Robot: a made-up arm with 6 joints.
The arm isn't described. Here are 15 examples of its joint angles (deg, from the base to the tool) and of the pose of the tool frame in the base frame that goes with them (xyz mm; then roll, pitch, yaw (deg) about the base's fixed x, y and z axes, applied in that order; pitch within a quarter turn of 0, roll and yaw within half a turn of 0).
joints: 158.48 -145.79 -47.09 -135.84 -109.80 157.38
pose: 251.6 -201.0 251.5 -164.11 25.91 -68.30
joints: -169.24 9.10 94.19 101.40 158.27 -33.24
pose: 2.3 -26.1 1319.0 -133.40 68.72 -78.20
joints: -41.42 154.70 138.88 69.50 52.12 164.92
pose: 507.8 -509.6 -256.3 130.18 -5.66 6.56
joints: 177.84 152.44 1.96 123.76 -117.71 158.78
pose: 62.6 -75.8 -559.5 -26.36 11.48 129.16
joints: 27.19 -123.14 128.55 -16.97 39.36 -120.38
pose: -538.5 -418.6 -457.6 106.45 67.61 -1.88
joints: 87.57 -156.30 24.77 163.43 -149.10 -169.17
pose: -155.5 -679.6 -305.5 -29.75 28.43 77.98
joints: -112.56 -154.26 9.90 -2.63 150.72 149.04
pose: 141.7 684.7 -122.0 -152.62 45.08 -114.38
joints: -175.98 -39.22 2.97 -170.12 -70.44 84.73
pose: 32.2 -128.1 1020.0 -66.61 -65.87 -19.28
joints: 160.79 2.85 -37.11 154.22 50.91 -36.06
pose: -427.3 23.0 621.3 -43.19 70.16 -115.03
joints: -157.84 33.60 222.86 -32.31 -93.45 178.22
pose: 78.4 152.4 766.0 79.96 -57.39 -59.69
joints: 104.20 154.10 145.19 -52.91 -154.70 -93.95
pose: -90.9 683.7 -423.7 -138.54 6.58 -95.87
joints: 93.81 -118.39 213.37 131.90 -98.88 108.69
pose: -83.0 -80.0 -126.9 131.43 -40.87 17.29
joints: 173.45 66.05 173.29 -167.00 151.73 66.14
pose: -444.2 -78.5 956.3 119.25 44.78 164.82
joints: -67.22 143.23 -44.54 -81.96 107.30 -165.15
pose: -46.5 63.1 -1.7 70.03 9.93 -140.91
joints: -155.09 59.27 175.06 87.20 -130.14 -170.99
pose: -175.9 -74.6 927.3 -157.25 34.35 137.27
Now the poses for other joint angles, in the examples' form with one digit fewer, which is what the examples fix.
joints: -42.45 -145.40 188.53 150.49 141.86 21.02
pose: 151 18 -344 -47.6 7.9 119.7
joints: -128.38 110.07 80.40 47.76 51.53 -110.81
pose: -685 -722 -61 70.2 -8.6 -92.5
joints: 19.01 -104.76 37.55 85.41 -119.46 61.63
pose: -947 -337 300 -7.2 14.2 -44.5
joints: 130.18 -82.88 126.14 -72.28 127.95 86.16
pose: 700 -767 244 -142.9 -5.1 81.2
